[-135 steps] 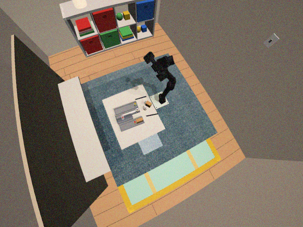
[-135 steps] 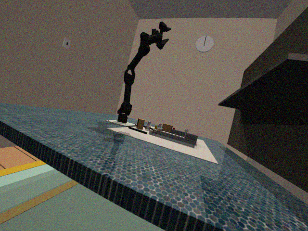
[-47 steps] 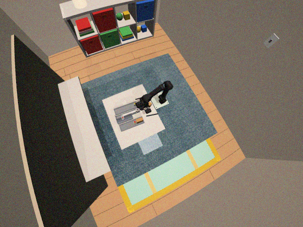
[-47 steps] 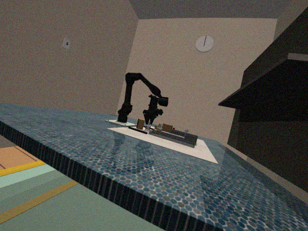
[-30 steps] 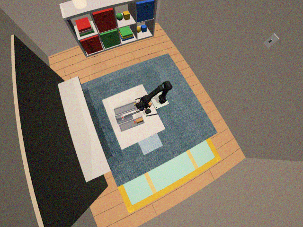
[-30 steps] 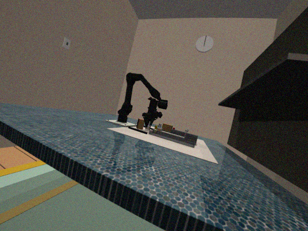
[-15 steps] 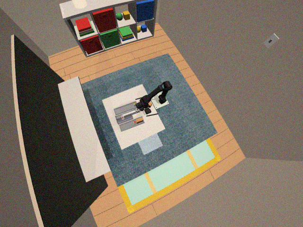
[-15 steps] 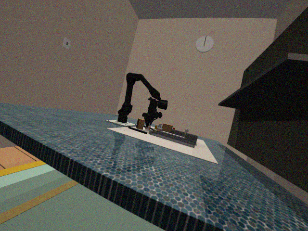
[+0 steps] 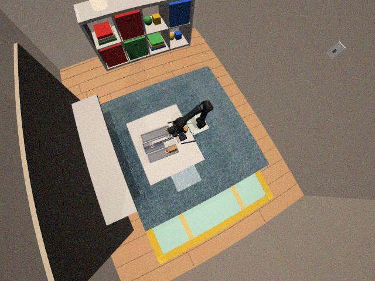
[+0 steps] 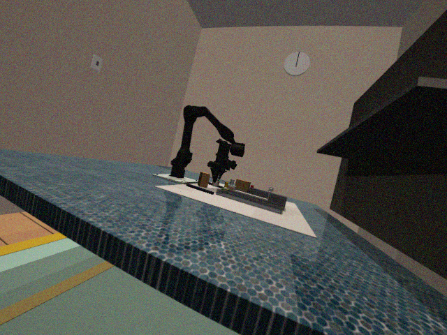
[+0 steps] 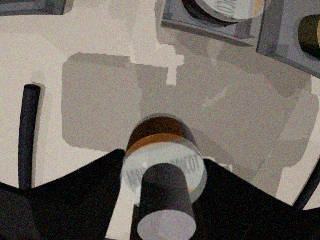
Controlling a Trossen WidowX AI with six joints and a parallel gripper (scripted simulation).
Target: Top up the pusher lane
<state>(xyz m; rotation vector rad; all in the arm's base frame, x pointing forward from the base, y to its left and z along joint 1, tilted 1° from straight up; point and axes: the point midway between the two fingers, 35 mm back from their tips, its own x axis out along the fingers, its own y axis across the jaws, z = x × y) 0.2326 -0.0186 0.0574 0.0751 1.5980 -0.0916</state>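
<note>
My gripper tip is 24 cm short of the lane rack, 3 cm to the left of it and 2 cm above it.
</note>
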